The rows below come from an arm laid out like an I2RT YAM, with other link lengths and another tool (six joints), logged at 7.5 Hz.
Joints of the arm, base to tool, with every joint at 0 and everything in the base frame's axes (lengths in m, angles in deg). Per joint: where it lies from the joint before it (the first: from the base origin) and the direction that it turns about. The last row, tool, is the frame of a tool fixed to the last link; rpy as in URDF.
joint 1: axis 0 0 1 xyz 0 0 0.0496
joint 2: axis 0 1 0 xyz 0.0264 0.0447 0.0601
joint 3: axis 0 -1 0 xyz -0.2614 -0.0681 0
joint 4: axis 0 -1 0 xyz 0.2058 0.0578 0.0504
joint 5: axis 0 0 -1 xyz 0.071 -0.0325 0.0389
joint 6: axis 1 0 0 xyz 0.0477 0 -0.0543
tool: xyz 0.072 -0.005 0.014 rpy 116.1 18.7 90
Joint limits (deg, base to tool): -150..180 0..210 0..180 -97..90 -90..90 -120..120
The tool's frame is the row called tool.
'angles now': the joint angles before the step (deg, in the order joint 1, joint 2, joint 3, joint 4, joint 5, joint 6). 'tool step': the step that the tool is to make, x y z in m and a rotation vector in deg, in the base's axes. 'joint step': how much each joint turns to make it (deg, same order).
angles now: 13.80 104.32 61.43 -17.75 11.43 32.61
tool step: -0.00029 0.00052 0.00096 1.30 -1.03 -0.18
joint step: -0.18 -0.69 -1.05 1.57 -0.88 0.52
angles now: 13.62 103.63 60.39 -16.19 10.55 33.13
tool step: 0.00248 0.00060 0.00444 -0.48 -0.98 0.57
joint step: 0.09 -0.36 0.34 0.29 0.35 -0.78
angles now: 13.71 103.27 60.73 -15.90 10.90 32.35
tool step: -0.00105 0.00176 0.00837 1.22 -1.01 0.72
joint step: -0.09 -1.66 -0.07 -0.28 -1.23 -0.18
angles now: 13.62 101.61 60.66 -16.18 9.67 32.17
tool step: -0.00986 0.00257 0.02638 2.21 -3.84 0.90
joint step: 0.35 -6.24 -1.69 -0.33 -1.32 0.26
